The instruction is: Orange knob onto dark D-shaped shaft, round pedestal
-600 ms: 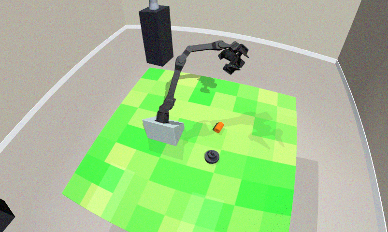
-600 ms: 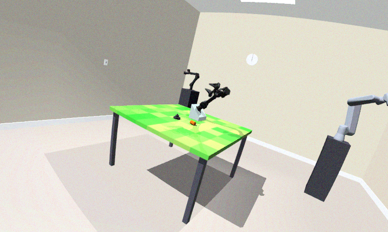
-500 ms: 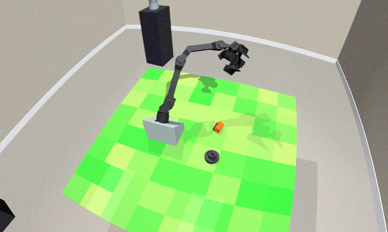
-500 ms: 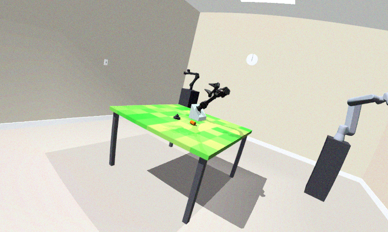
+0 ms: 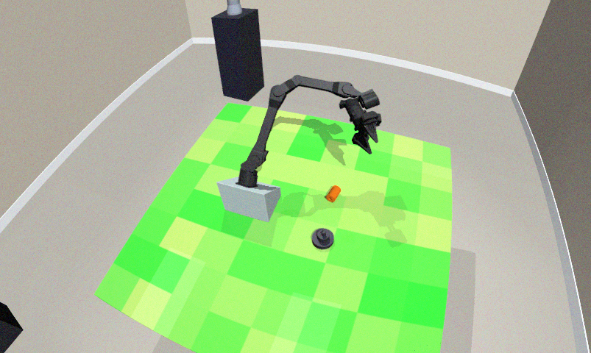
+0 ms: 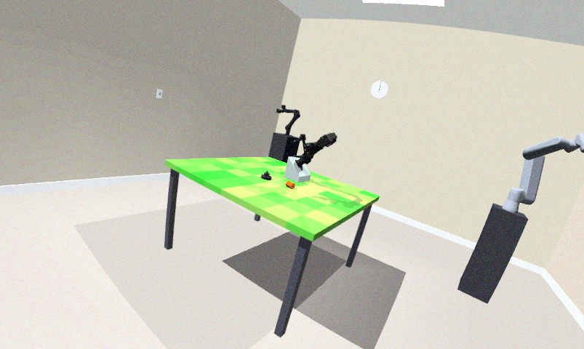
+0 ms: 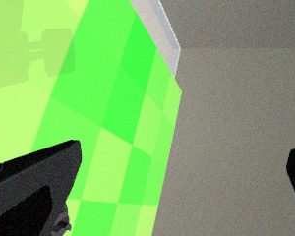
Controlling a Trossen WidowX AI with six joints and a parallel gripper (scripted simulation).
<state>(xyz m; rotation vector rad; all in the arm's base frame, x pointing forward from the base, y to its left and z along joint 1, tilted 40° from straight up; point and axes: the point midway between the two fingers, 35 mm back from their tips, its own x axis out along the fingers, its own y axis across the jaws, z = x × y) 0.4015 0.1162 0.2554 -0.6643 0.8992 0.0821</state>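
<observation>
The orange knob is 120 mm behind my gripper tip, 40 mm to the right of it and 270 mm below it. Also, from my gripper tip: round pedestal: 70 mm behind, 250 mm to the right, 260 mm below.
</observation>
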